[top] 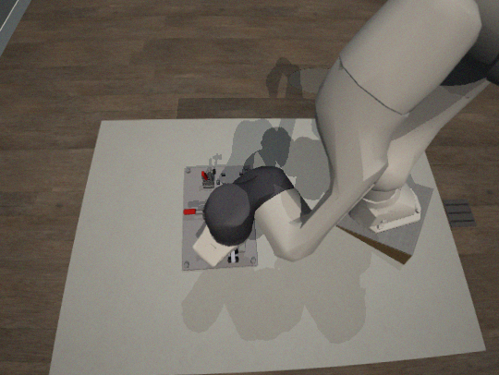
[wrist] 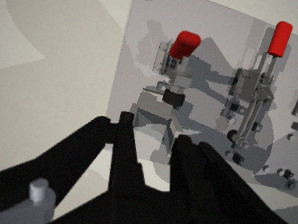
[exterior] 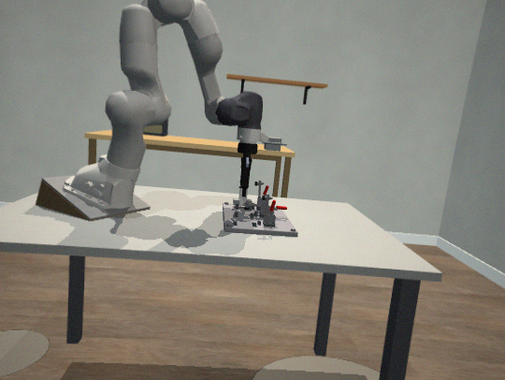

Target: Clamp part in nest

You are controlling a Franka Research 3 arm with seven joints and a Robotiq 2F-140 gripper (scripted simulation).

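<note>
Now: the part 30 mm below my hand. Round my hand: fixture plate (110 mm to the right, 60 mm below, 50 mm ahead).
</note>
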